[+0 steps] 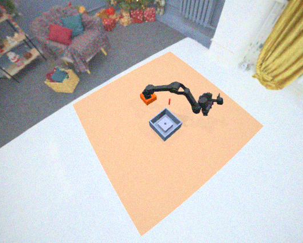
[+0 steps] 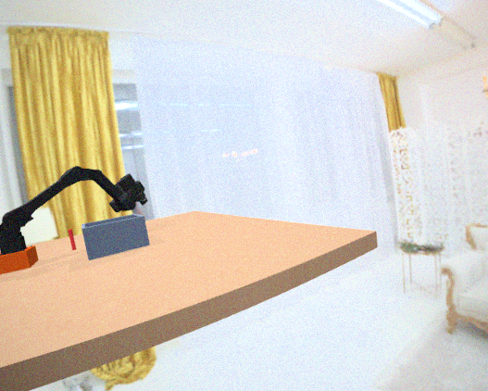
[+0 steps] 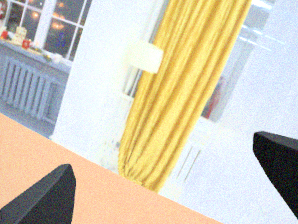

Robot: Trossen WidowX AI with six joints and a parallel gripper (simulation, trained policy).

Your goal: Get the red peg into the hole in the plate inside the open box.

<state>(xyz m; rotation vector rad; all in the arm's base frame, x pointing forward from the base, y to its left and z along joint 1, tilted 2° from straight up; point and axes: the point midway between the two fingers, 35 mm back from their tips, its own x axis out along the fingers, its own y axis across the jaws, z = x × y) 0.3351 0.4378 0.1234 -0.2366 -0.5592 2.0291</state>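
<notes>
Now: the red peg 17 cm behind my gripper tip, 32 cm to the right of it and 13 cm below it. From my gripper tip the other things lie so: grey box 1 cm ahead, 46 cm to the right, 15 cm below; then plate 1 cm ahead, 46 cm to the right, 13 cm below.
</notes>
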